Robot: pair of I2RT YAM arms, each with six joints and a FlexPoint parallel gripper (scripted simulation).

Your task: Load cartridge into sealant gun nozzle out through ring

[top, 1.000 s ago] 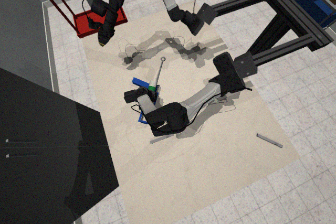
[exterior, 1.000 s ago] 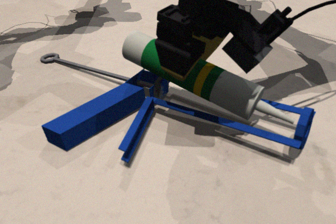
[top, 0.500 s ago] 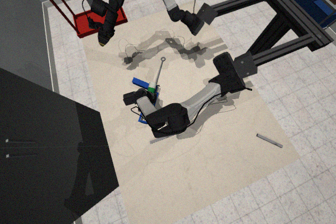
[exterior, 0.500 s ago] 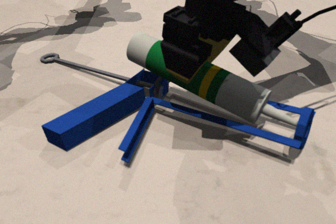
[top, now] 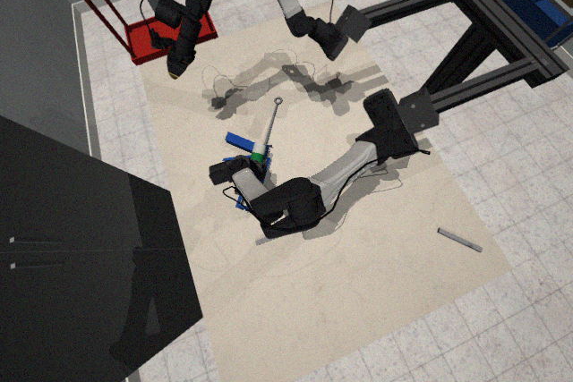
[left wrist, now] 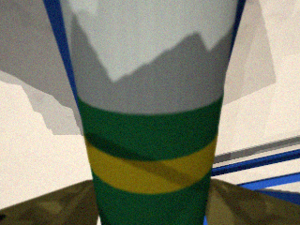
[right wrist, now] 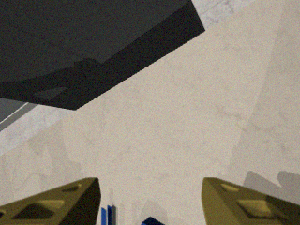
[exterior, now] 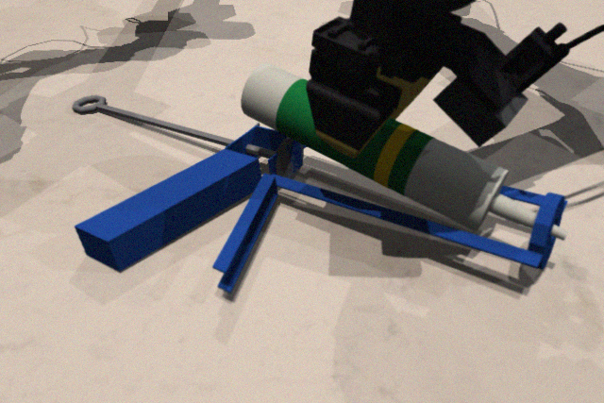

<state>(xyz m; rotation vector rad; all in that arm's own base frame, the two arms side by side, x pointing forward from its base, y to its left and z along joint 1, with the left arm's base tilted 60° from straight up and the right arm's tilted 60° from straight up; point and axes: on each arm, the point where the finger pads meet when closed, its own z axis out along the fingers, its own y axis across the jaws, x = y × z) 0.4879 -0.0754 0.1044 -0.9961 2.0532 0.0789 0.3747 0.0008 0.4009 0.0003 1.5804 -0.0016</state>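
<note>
My left gripper is now 9 cm past the thumb plate, 10 cm to the left of it and 6 cm above it. Also, from my left hand: cartridge (1 cm ahead, 2 cm to the left, 1 cm below); plunger rod (15 cm behind, 18 cm to the right, 6 cm below).
</note>
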